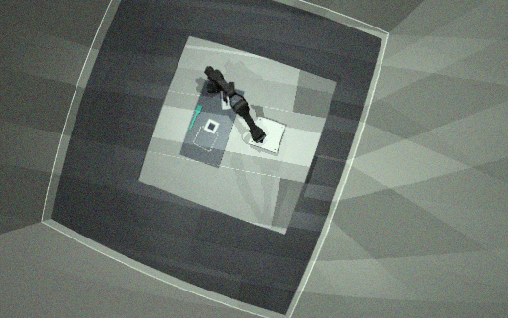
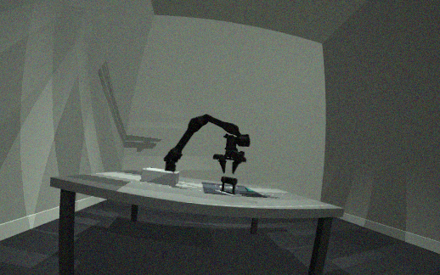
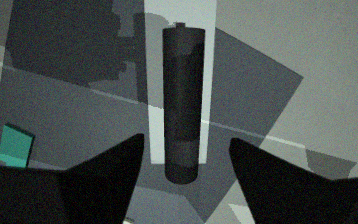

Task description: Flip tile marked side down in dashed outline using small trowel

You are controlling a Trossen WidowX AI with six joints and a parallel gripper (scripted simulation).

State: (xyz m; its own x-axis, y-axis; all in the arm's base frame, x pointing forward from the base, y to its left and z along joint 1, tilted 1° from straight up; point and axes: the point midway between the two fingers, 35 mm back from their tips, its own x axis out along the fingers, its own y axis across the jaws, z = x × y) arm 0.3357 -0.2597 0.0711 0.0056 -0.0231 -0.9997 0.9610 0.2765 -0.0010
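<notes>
Now: the trowel 1 cm to the left of my gripper tip and 7 cm below it. Round my gripper tip: tile 5 cm ahead, 25 cm to the left, 11 cm below; teal elongated object 20 cm ahead, 19 cm to the left, 11 cm below.
</notes>
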